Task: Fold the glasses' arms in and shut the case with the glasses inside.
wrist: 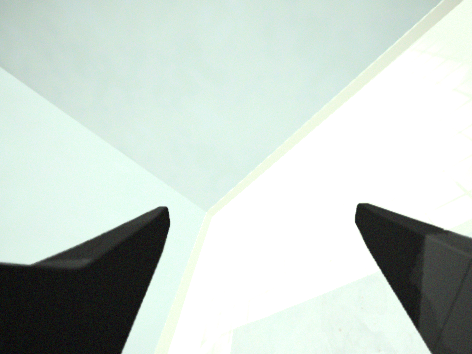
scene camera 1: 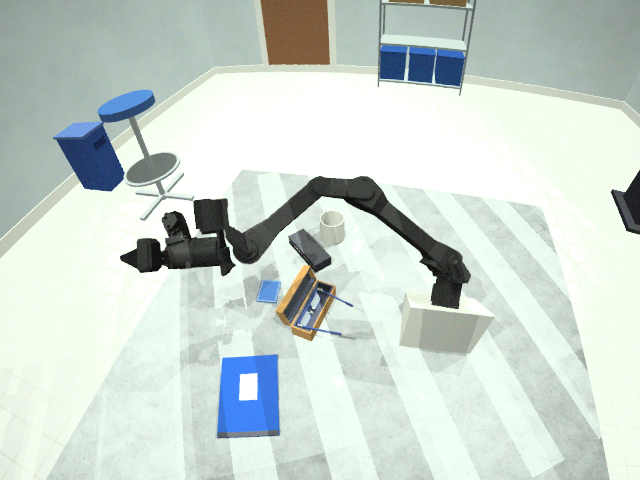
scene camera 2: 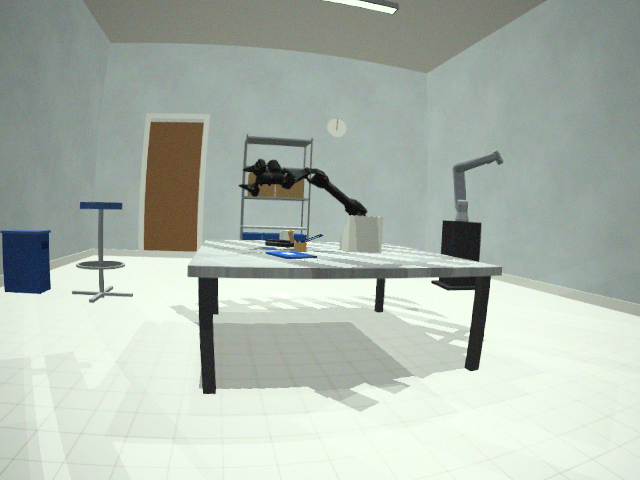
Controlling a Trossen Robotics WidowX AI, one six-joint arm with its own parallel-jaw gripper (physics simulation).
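Pixels of known places: gripper, fingertip midpoint: [wrist: 261, 213] [scene camera 1: 134, 258] [scene camera 2: 240, 178]; arm's base, link origin: [scene camera 1: 445, 304] [scene camera 2: 361, 224].
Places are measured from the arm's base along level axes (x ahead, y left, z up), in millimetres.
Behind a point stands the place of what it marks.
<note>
The orange-brown glasses case [scene camera 1: 303, 333] {x 323, y 128, z -116 mm} [scene camera 2: 300, 247] {x 331, y 128, z -126 mm} stands open on the table. Its dark-lined lid [scene camera 1: 295, 297] {x 379, y 50, z -84 mm} is raised on the left side in scene camera 1. The blue-framed glasses [scene camera 1: 311, 309] {x 336, y 42, z -132 mm} lie in the case, and their two arms stick out past its right side, apart from each other. The arms also show above the case in scene camera 2. My gripper [scene camera 1: 140, 236] [scene camera 2: 242, 177] {x 628, y 255, z 197 mm} [wrist: 261, 213] {x 628, y 255, z 197 mm} is open and empty. It is high above the table, to the left of the case and well away from it. Case and glasses do not show in the wrist view.
A black box [scene camera 1: 309, 250] {x 425, y -145, z -112 mm} and a white cup [scene camera 1: 332, 228] {x 376, y -221, z -70 mm} stand behind the case. A small blue card-like item [scene camera 1: 268, 291] {x 487, y 25, z -142 mm} lies left of it. A blue folder [scene camera 1: 227, 408] {x 416, y 382, z -139 mm} [scene camera 2: 279, 254] {x 434, y 366, z -139 mm} lies nearer the front. The arm's pale base block [scene camera 1: 439, 328] {x -1, y 47, z -34 mm} [scene camera 2: 364, 235] {x -7, y 47, z -59 mm} is at the right.
</note>
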